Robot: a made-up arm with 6 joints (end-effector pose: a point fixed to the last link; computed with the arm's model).
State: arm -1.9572 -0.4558 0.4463 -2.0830 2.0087 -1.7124
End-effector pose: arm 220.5 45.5 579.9 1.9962 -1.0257 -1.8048
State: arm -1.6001 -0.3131 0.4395 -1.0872 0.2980 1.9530
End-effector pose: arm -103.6 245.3 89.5 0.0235 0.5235 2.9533
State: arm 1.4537 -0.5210 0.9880 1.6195 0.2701 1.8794
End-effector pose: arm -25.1 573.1 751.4 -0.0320 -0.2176 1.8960
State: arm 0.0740 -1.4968 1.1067 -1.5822 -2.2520 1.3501
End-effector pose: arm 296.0 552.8 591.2 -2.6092 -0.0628 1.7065
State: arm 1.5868 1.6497 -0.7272 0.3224 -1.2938 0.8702
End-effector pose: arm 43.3 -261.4 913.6 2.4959 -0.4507 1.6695
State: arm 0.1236 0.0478 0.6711 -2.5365 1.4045 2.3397
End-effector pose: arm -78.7 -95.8 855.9 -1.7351 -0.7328 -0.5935
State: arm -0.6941 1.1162 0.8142 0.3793 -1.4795 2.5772
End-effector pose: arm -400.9 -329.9 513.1 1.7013 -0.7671 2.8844
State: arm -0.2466 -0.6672 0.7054 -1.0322 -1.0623 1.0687
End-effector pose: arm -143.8 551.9 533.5 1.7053 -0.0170 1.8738
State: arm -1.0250 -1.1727 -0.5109 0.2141 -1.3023 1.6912
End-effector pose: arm 160.7 213.0 920.6 2.9943 -1.1979 -1.9223
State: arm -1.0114 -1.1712 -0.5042 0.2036 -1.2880 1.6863
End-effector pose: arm 167.5 217.5 920.6 2.9520 -1.2175 -1.8793
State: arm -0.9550 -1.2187 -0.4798 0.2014 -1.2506 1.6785
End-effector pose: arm 200.9 214.4 933.6 2.7420 -1.2348 -1.7211
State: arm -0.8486 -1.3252 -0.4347 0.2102 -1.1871 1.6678
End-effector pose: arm 270.4 197.7 954.1 2.3316 -1.2252 -1.4262
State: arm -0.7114 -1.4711 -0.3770 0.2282 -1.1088 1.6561
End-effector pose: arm 367.6 163.6 963.6 1.8650 -1.1634 -1.1201
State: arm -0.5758 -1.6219 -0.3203 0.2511 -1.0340 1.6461
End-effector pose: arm 466.3 116.9 950.9 1.5017 -1.0672 -0.9271
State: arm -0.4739 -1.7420 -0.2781 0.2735 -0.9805 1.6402
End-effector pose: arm 538.3 71.5 926.4 1.2784 -0.9812 -0.8436
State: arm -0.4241 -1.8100 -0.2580 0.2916 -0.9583 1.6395
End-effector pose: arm 572.2 41.7 910.4 1.1823 -0.9360 -0.8292
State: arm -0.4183 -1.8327 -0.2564 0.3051 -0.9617 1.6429
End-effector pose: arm 577.0 29.2 909.9 1.1763 -0.9292 -0.8519
